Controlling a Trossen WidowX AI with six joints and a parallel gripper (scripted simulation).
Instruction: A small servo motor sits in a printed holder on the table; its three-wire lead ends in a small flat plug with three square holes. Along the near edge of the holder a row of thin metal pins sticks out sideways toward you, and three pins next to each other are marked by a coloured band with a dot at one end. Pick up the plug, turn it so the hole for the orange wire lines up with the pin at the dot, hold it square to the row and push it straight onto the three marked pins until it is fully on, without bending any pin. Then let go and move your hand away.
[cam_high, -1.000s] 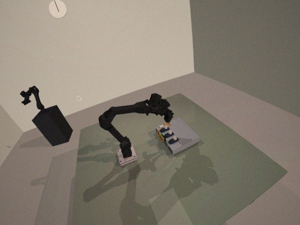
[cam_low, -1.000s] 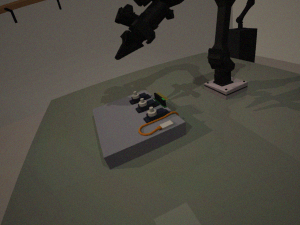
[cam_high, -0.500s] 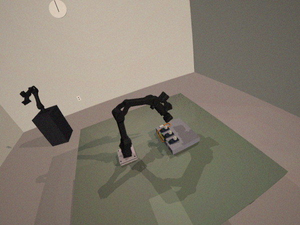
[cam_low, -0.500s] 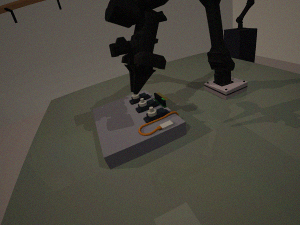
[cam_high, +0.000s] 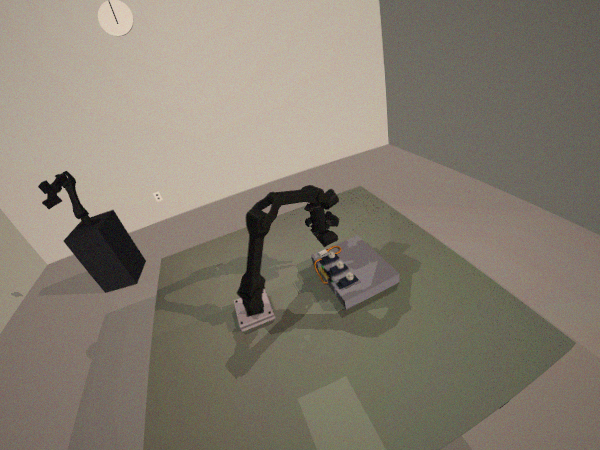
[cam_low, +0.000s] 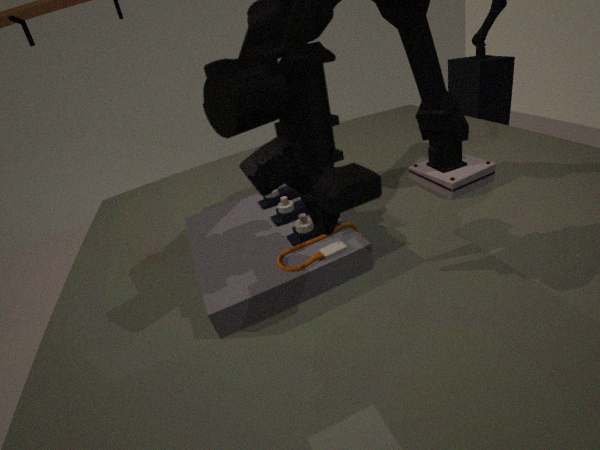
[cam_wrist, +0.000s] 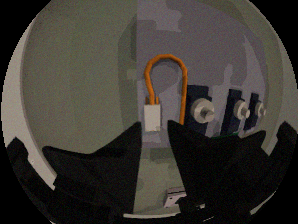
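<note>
Right now my gripper tip is 110 mm to the left of the green band, 40 mm past it and 20 mm above it. The rest, counted from my gripper tip: grey holder block (120 mm ahead, 110 mm to the right, 60 mm below); dark pin row (140 mm to the right, 40 mm behind, 30 mm below).
</note>
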